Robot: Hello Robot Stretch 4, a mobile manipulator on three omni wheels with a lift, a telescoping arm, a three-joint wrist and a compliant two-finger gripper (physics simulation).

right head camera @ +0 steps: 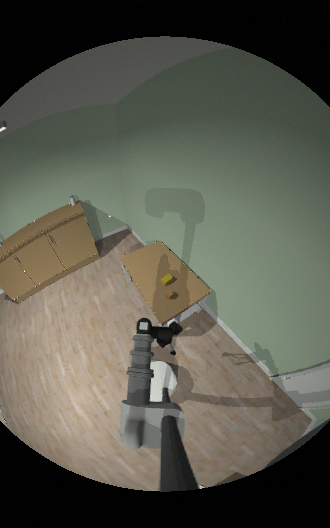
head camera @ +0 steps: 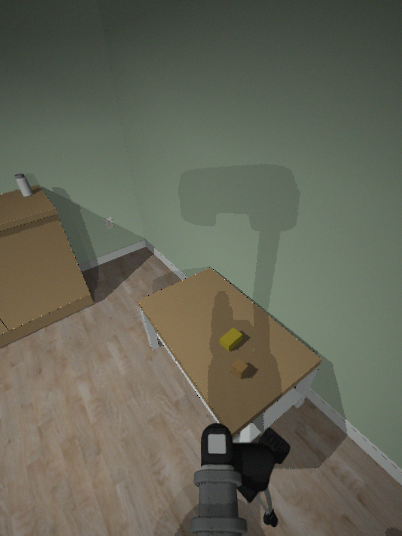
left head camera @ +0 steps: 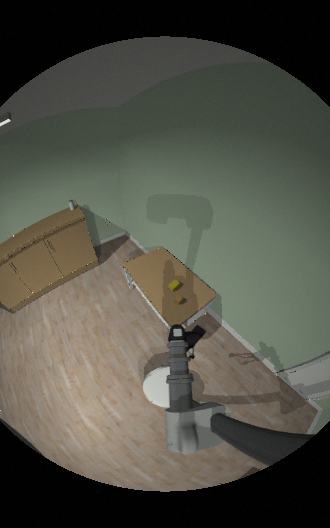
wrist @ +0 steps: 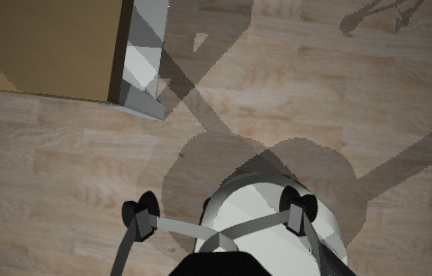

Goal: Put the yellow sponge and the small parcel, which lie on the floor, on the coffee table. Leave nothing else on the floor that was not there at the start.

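Frame: origin at the robot's base, x ahead, y left, z up, level; centimetres.
Where they show: gripper, fingertip midpoint: [right head camera: 165, 345] [wrist: 219, 204]; robot's base, link origin: [right head camera: 154, 379] [left head camera: 165, 385].
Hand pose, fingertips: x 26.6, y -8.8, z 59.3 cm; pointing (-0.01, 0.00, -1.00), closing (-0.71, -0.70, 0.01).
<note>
Things, the pixels of their top centre, and the offset from my fingertips. Level surfaces: height alone.
- yellow sponge, top centre: [head camera: 231, 336] [right head camera: 166, 277] [left head camera: 173, 283] dy +0.5, dx +64.2, dz -12.5 cm
- coffee table, surface height: dz -17.0 cm
- small parcel, top centre: [head camera: 239, 365] [right head camera: 169, 292] [left head camera: 178, 297] dy -2.2, dx +47.8, dz -12.0 cm
The yellow sponge [head camera: 231, 339] [left head camera: 174, 285] [right head camera: 167, 279] lies on the coffee table [head camera: 185, 315] [left head camera: 142, 267] [right head camera: 140, 260] [wrist: 55, 45]. The small parcel [head camera: 240, 369] [left head camera: 179, 300] [right head camera: 170, 294], a brown box, lies on the same table top beside the sponge, a short gap apart, nearer the table's front corner. My gripper [wrist: 219, 204] is open, with no thing between its fingertips in the wrist view. It is off the table, just beyond its near corner, above the floor and my round white base. In the head view its fingers show small below the wrist.
A wooden cabinet [head camera: 40, 270] [left head camera: 45, 255] [right head camera: 47, 250] stands at the left, with a grey-white can [head camera: 23, 185] [left head camera: 71, 204] [right head camera: 73, 200] on top. A green wall runs behind the coffee table. My white base [left head camera: 157, 387] [right head camera: 162, 382] [wrist: 265, 215] stands on the wooden floor near the table.
</note>
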